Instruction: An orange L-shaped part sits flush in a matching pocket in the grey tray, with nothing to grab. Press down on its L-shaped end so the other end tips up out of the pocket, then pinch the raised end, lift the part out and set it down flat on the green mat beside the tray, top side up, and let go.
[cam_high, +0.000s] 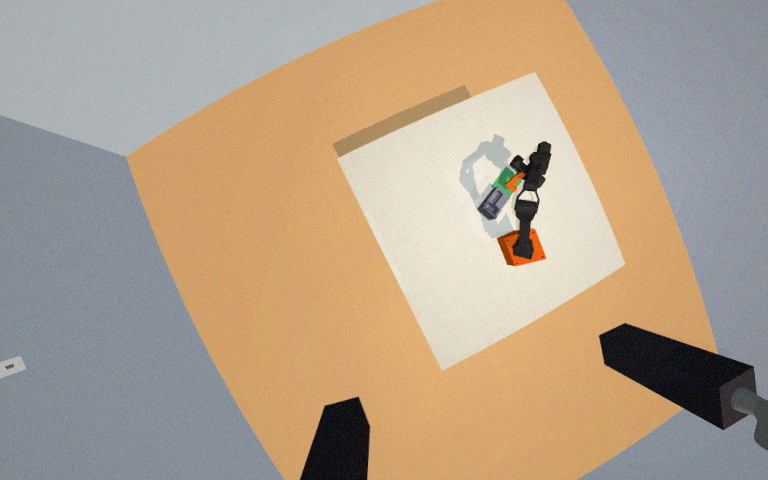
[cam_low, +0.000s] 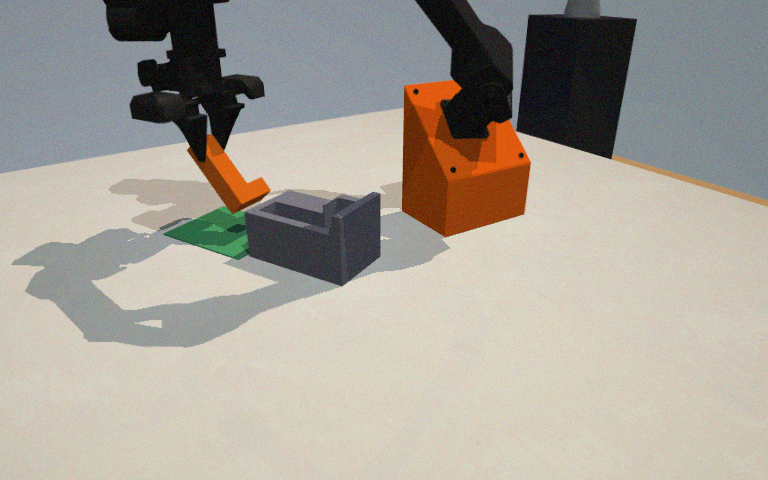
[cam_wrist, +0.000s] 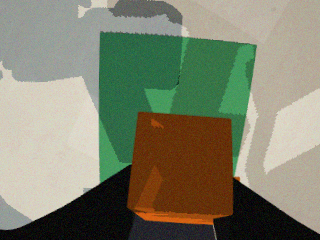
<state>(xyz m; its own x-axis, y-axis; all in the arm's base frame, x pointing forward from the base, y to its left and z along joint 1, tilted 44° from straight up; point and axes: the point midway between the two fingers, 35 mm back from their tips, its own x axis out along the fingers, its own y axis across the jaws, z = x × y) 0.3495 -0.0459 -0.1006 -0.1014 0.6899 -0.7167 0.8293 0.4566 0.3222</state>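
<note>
My gripper tip is 30 mm past the orange L-shaped part, 30 mm above it and 20 mm to the right of it. The rest, counted from my gripper tip: green mat 120 mm below, 20 mm to the left, 10 mm behind.
</note>
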